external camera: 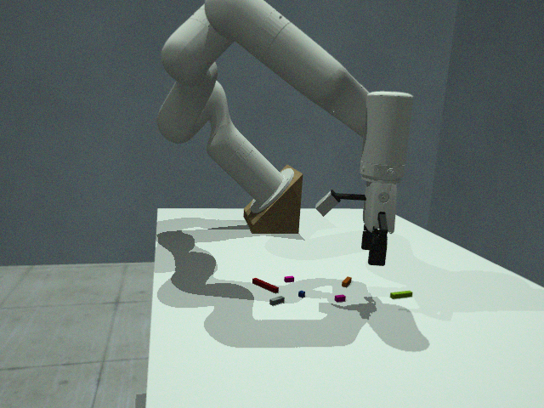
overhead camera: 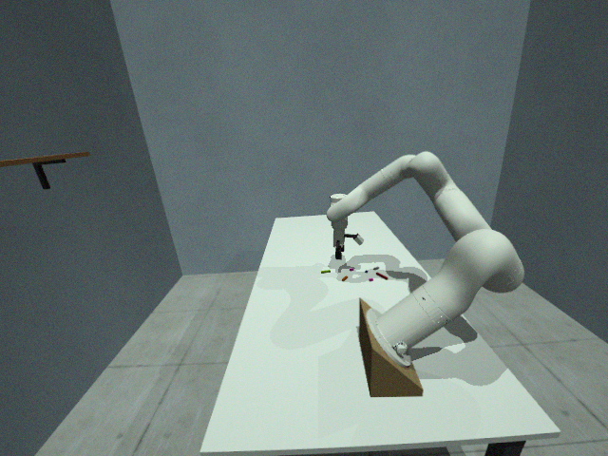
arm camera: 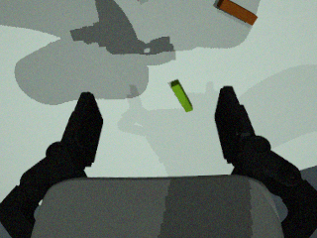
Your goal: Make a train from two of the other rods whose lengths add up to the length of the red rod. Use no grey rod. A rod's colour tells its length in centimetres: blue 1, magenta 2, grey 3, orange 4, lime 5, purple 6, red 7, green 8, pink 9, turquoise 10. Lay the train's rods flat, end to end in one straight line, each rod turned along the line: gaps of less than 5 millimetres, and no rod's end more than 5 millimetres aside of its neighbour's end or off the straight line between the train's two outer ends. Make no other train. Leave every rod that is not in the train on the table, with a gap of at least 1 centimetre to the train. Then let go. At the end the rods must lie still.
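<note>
Now: hand 10 mm past the lime rod, 80 mm to the right of it and 100 mm above it. From my hand the other things lie so: grey rod: 10 mm ahead, 190 mm to the right, 100 mm below; orange rod: 90 mm behind, 20 mm to the right, 100 mm below; blue rod: 20 mm behind, 140 mm to the right, 100 mm below.
</note>
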